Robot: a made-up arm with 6 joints.
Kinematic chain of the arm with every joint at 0, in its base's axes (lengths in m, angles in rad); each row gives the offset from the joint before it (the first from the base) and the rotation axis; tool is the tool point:
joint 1: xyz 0 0 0.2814 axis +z
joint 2: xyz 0 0 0 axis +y
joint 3: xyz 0 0 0.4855 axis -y
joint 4: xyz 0 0 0 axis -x
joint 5: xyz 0.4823 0 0 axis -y
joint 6: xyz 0 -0.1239 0 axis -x
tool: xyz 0 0 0
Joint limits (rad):
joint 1: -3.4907..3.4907
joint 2: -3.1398..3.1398
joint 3: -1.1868..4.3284
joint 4: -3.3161..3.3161
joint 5: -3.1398..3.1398
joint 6: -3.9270..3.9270
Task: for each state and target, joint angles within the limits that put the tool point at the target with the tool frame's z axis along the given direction. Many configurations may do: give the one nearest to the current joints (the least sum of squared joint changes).
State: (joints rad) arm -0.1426 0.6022 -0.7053 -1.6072 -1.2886 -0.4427
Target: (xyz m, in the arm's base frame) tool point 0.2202 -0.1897 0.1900 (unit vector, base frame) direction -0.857 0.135 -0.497
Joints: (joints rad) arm -0.5942 0.5843 -0.7023 -1.2935 -1.1684 -1.2880
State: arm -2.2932 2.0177 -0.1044 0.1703 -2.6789 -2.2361
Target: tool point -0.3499 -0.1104 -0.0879 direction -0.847 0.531 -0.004
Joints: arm -2.4915 1.3740 -0.4672 -0.0163 -2.8931 -1.9474
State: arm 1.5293 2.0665 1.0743 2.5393 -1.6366 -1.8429
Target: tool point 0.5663 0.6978 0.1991 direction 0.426 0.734 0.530
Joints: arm 0.8573 1.2490 0.5098 1.8032 -1.8187 -1.3004
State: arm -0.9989 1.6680 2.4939 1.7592 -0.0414 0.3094
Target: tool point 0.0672 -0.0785 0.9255 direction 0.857 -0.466 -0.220
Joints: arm -1.2383 1.0067 3.0226 1.8816 0.5685 0.3336
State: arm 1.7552 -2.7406 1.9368 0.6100 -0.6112 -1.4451
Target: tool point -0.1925 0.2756 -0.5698 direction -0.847 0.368 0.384
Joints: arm 2.3143 -3.1379 2.0811 1.2004 -0.1075 -0.8127
